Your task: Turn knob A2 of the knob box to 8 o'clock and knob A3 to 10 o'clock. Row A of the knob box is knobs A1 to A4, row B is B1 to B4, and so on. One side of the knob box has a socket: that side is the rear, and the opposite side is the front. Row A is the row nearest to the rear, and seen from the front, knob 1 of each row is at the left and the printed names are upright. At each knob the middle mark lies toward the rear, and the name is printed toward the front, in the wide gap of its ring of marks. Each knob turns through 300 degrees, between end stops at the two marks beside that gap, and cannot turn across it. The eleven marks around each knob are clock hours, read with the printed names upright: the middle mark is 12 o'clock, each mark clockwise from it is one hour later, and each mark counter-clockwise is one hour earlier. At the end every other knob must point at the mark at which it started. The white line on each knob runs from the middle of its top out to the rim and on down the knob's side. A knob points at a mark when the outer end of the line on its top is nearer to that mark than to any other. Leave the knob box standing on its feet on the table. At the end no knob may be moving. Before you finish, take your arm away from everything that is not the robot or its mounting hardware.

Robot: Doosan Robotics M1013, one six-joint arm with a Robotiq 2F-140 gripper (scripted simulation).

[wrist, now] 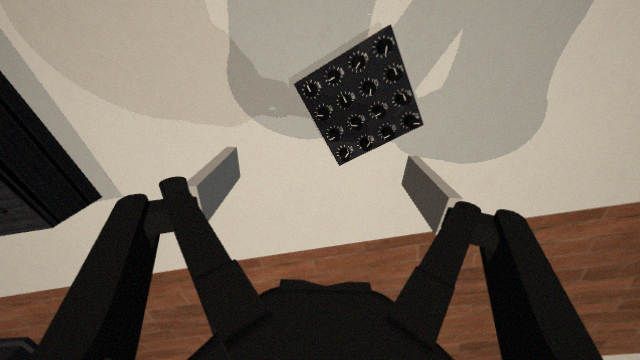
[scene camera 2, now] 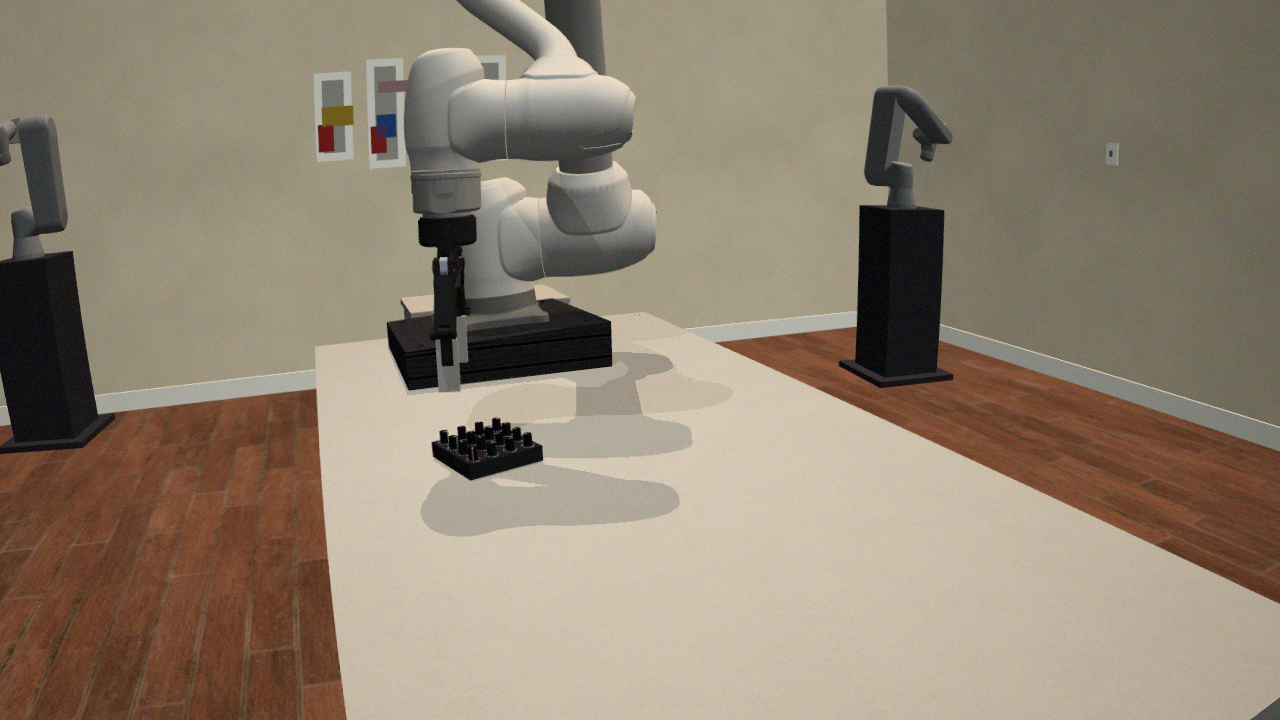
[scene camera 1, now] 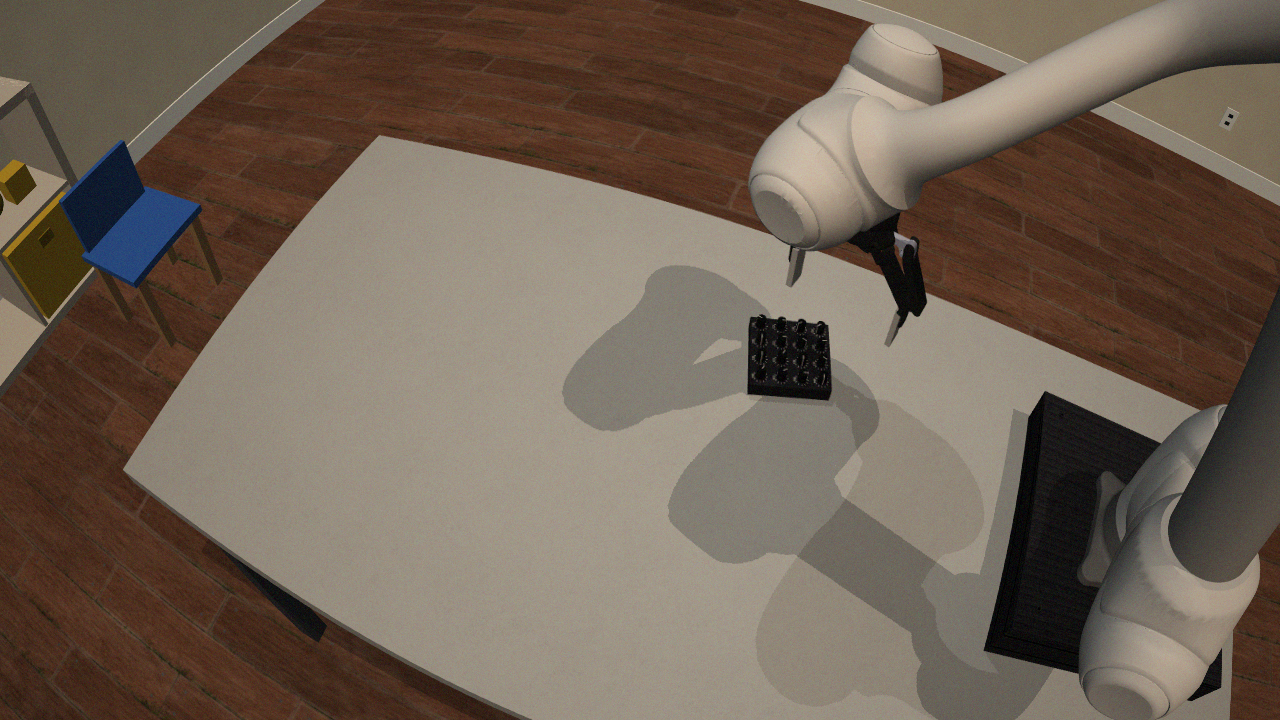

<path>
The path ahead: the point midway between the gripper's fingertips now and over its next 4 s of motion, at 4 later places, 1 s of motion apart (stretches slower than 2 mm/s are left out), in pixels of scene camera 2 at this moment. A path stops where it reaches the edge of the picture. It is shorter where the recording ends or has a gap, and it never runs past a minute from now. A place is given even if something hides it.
The gripper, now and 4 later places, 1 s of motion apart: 454,375; 458,389; 460,407; 461,422; 461,432
</path>
